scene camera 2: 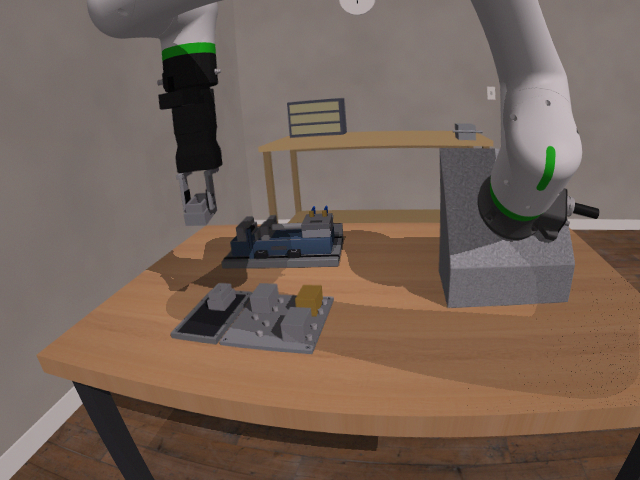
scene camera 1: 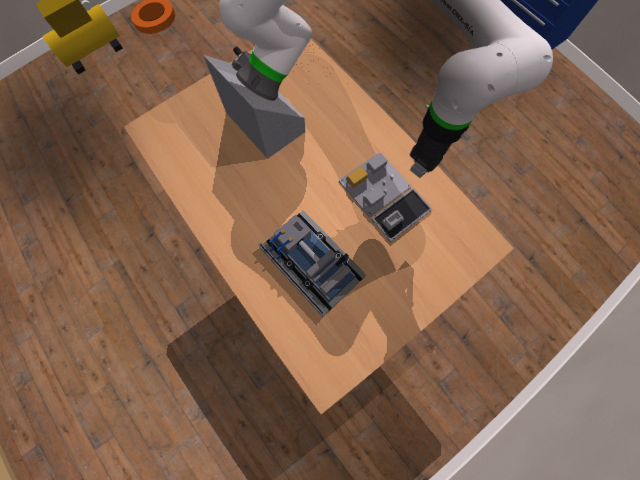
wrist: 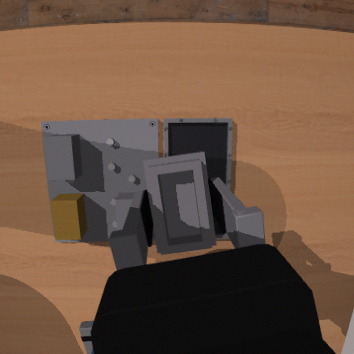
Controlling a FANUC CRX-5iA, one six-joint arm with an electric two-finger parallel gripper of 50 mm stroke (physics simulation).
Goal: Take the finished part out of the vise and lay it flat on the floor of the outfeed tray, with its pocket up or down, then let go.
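Pixels of known places: gripper, fingertip midpoint: (scene camera 2: 200, 209) (scene camera 1: 423, 164) (wrist: 179, 199); arm's base, link origin: (scene camera 2: 511, 205) (scene camera 1: 256, 86).
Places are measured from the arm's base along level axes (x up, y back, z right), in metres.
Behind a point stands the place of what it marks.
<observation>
My gripper (scene camera 1: 421, 164) {y -0.528, x 0.056, z -0.264 m} (scene camera 2: 196, 202) {y -0.528, x 0.056, z -0.264 m} (wrist: 179, 199) {y -0.528, x 0.056, z -0.264 m} is shut on the finished part (scene camera 2: 197, 216) {y -0.515, x 0.052, z -0.290 m} (wrist: 177, 200) {y -0.526, x 0.060, z -0.265 m}, a grey block with a rectangular pocket that faces up. It hangs well above the table, beside the outfeed tray in scene camera 1. The outfeed tray (scene camera 1: 413, 204) {y -0.566, x -0.175, z -0.279 m} (scene camera 2: 202, 321) {y -0.581, x -0.175, z -0.258 m} (wrist: 197, 137) {y -0.567, x -0.175, z -0.290 m} is shallow with a black floor. Another grey pocketed part (scene camera 1: 393, 219) {y -0.580, x -0.154, z -0.180 m} (scene camera 2: 221, 296) {y -0.562, x -0.144, z -0.202 m} sits in one end of the tray; in the wrist view the held part hides that end. The blue and grey vise (scene camera 1: 310, 258) {y -0.561, x -0.121, z 0.125 m} (scene camera 2: 293, 245) {y -0.513, x -0.135, z 0.069 m} stands apart, and no part shows between its jaws.
A grey plate (scene camera 1: 398, 178) {y -0.459, x -0.173, z -0.289 m} (scene camera 2: 248, 338) {y -0.459, x -0.173, z -0.288 m} (wrist: 132, 132) {y -0.472, x -0.173, z -0.288 m} adjoins the tray, with pegs, grey blocks (scene camera 1: 376, 165) {y -0.391, x -0.137, z -0.235 m} (scene camera 2: 264, 298) (wrist: 59, 157) {y -0.380, x -0.137, z -0.249 m} and a yellow block (scene camera 1: 356, 177) {y -0.395, x -0.137, z -0.150 m} (scene camera 2: 309, 298) {y -0.378, x -0.137, z -0.183 m} (wrist: 68, 216) {y -0.393, x -0.137, z -0.165 m}. The arm's grey pedestal (scene camera 1: 258, 124) {y -0.153, x 0.023, z 0.066 m} (scene camera 2: 516, 279) {y 0.011, x -0.124, z -0.084 m} stands on the same table.
</observation>
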